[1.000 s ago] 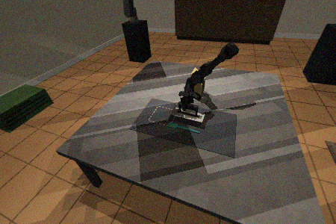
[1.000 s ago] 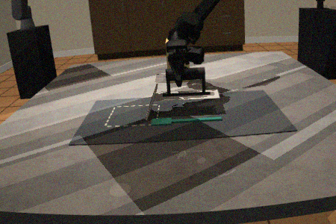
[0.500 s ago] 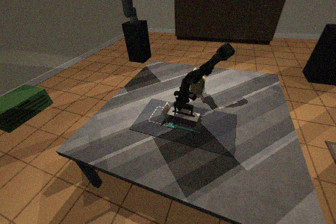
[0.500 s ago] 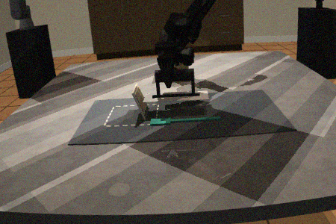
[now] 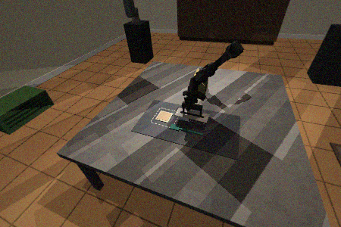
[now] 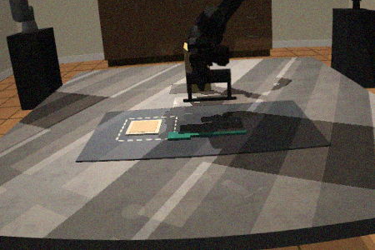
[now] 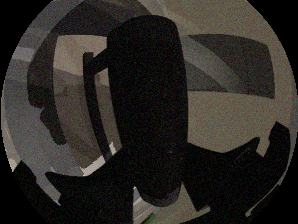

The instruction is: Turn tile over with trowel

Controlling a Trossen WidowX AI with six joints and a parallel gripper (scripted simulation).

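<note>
The green trowel is 120 mm below my gripper tip, 50 mm ahead of it and 20 mm to the right of it. The rest, counted from my gripper tip: white flat tool 30 mm behind, 10 mm below; cream tile 170 mm to the right, 120 mm below, 20 mm behind; dark mat 140 mm below, 10 mm to the right, 10 mm behind.
</note>
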